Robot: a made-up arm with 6 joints.
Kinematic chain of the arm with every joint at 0, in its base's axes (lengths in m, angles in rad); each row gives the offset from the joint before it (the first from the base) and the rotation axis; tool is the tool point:
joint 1: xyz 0 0 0.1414 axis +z
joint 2: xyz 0 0.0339 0 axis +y
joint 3: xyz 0 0 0.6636 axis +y
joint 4: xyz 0 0 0.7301 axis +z
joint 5: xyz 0 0 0 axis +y
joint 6: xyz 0 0 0.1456 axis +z
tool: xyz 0 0 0
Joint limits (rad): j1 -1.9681..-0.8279 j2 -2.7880..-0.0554 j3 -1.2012..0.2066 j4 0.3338..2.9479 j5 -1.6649..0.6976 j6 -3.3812..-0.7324
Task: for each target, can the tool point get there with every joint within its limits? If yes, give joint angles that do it. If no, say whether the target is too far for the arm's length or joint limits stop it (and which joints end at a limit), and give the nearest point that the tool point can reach.
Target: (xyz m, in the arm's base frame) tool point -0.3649 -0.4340 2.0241
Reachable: no: too far | nearest point -0.0722 -0.1528 1.6275 | short by 0.567 m
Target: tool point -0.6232 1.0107 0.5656
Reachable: yes | joints -1.0559 -0.5806 -1.0620 0.8342 -0.8165 -2.9733
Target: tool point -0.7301 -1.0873 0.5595
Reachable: no: joint limits stop it (at a limit: joint 1, joint 2, joint 3, joint 5) | nearest point -0.0784 -0.1963 1.4909 | short by 1.444 m
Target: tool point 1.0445 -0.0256 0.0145
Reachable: no: joint limits stop it (at a limit: joint 1, joint 3, joint 5) | nearest point 0.5601 1.0274 -0.2468 | short by 1.188 m
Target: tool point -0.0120 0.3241 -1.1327
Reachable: yes | joints -1.7047 -2.4588 -0.9593 2.4696 -1.3814 -1.7034
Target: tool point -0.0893 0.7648 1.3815
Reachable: yes | joints -1.4803 -0.3770 -0.4602 2.6910 -1.0105 -1.4305
